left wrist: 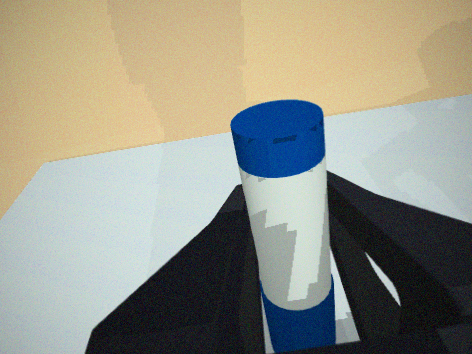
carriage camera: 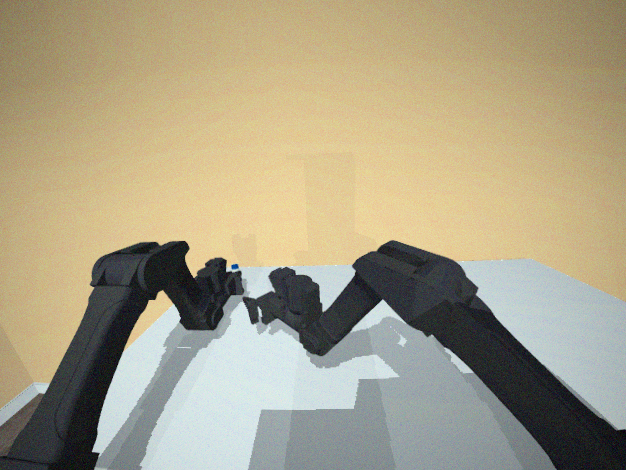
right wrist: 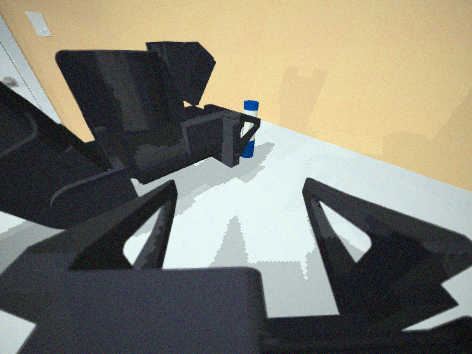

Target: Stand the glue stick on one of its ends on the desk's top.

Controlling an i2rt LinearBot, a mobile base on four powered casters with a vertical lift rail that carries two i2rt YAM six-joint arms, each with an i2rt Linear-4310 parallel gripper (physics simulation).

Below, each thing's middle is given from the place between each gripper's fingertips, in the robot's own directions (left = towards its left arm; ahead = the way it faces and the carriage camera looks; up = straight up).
Scene:
The glue stick [left wrist: 280,145] is 150 mm ahead of my right hand, 120 mm to the left of it and 30 mm below it.
The glue stick lies 2 cm below my left hand and 1 cm behind it.

